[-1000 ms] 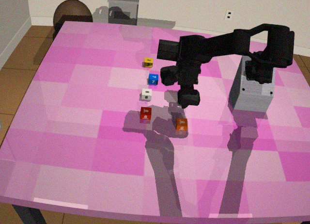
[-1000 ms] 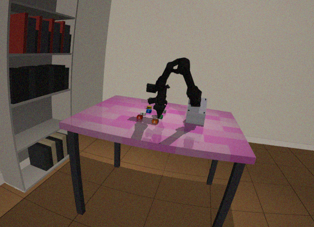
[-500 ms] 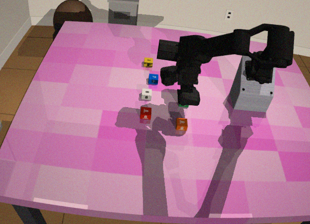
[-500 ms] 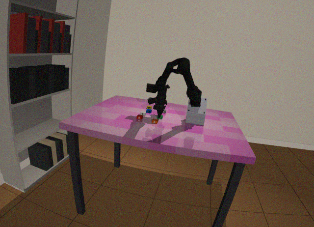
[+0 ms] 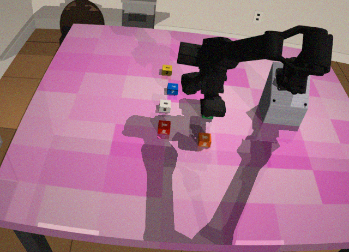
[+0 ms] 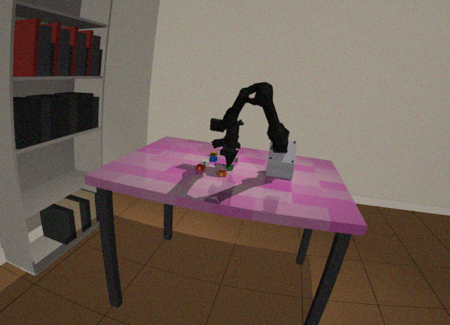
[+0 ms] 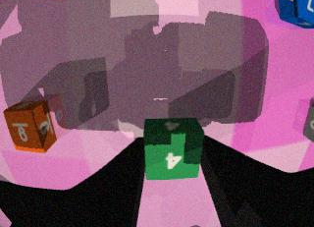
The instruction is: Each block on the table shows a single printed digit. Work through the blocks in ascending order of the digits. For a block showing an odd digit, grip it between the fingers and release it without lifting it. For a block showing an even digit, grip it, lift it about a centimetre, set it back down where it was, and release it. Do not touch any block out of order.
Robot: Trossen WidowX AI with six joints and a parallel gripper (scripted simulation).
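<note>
The red block lies 130 mm ahead of my gripper tip and 60 mm to the left of it. Round my gripper tip: orange block (100 mm to the left, 20 mm ahead); then green block (right at my gripper tip); then white block (120 mm ahead, 30 mm to the right).
</note>
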